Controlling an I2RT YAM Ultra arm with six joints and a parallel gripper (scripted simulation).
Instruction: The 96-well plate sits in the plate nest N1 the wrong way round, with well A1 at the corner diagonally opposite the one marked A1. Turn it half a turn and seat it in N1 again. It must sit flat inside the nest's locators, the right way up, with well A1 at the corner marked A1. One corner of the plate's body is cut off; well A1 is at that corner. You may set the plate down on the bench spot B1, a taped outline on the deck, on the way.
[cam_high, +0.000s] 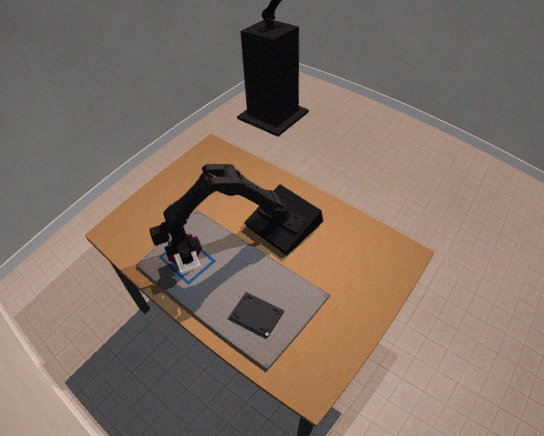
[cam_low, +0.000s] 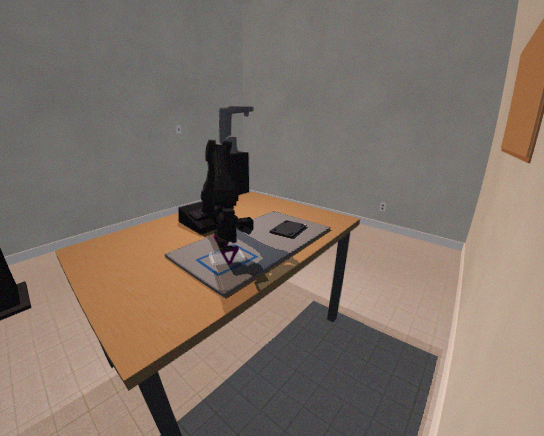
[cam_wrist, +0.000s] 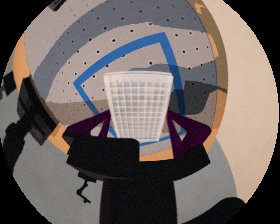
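My hand is right at the white 96-well plate. Round my hand: white A1 label (460 mm to the left, 60 mm ahead); dark plate nest N1 (380 mm to the left, 20 mm ahead).
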